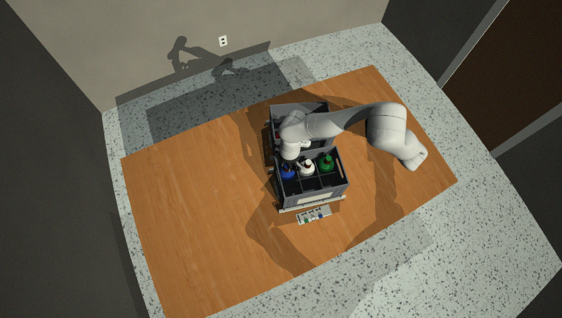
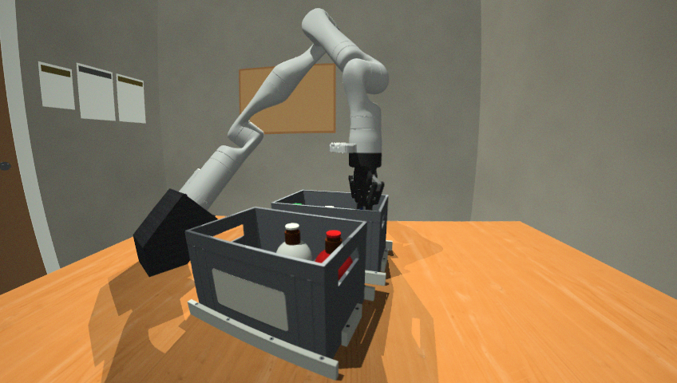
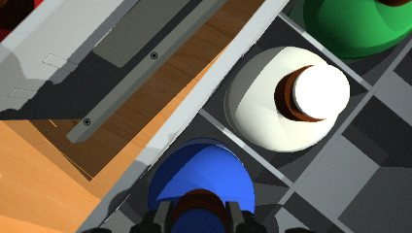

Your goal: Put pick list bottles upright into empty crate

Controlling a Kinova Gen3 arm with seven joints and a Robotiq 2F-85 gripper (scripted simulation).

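Now: hand 70 mm above the blue bottle. The rest, counted from my hand: red bottle: 160 mm to the right, 70 mm below, 40 mm behind; then green bottle: 180 mm behind, 70 mm below, 20 mm to the left; then pick list: 190 mm to the left, 160 mm below, 70 mm behind.
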